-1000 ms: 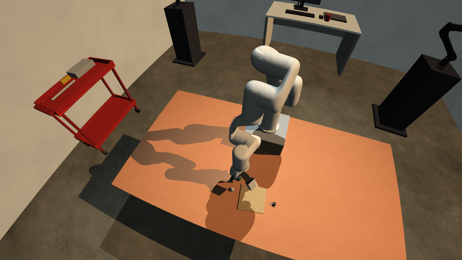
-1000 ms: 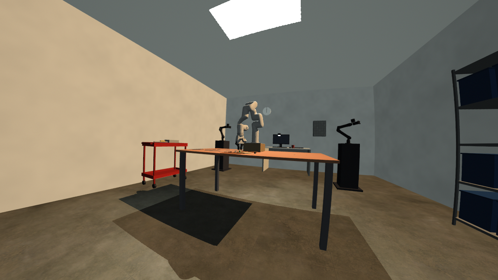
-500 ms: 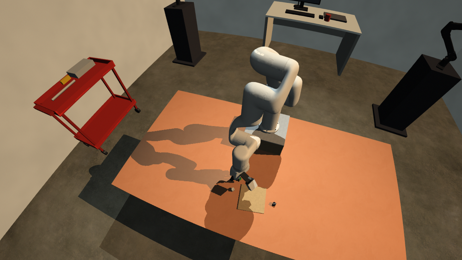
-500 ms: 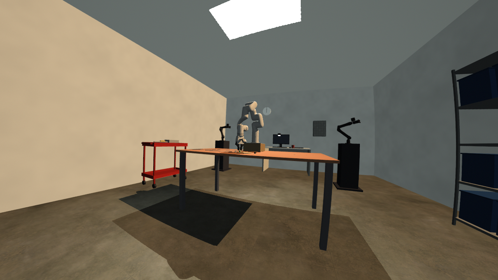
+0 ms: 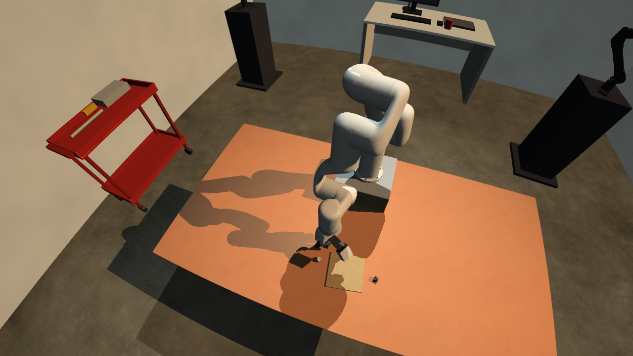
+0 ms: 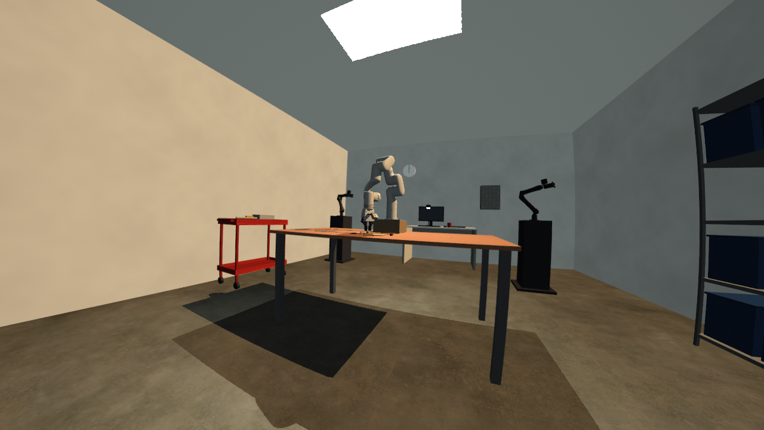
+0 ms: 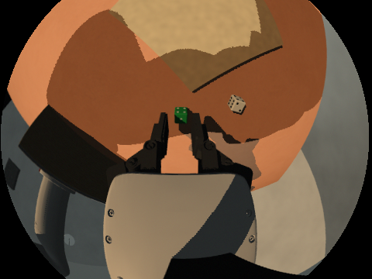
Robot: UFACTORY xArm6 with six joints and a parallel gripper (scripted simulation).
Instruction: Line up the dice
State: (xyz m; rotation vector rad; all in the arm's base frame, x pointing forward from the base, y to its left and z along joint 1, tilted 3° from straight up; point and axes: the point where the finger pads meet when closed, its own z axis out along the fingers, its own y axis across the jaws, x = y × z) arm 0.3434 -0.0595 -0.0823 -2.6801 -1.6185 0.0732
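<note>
Now: the green die 30 mm below my hand. From my hand the other things lie so: black die (70 mm ahead, 220 mm to the left, 30 mm below); then white die (70 mm ahead, 10 mm to the right, 30 mm below); then tan mat (80 mm ahead, 110 mm to the left, 40 mm below).
</note>
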